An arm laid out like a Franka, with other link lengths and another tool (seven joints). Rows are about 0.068 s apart.
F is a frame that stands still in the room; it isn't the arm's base.
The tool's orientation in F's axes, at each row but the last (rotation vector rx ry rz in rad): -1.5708 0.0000 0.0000; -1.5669 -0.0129 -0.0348; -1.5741 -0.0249 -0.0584; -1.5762 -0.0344 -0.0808; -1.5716 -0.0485 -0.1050
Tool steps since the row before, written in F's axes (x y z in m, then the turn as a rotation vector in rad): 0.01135 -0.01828 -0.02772 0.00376 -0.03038 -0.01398; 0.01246 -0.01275 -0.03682 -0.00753 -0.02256 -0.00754; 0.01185 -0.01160 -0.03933 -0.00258 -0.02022 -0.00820; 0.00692 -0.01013 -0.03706 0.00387 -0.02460 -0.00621; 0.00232 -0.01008 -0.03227 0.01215 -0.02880 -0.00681
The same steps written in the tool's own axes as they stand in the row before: 0.01135 0.02772 -0.01828 0.00376 0.01398 -0.03038; 0.01151 0.03714 -0.01272 -0.00744 0.00723 -0.02269; 0.00999 0.03995 -0.01122 -0.00258 0.00814 -0.02024; 0.00448 0.03754 -0.00973 0.00412 0.00666 -0.02444; -0.00048 0.03238 -0.00997 0.01245 0.00808 -0.02834
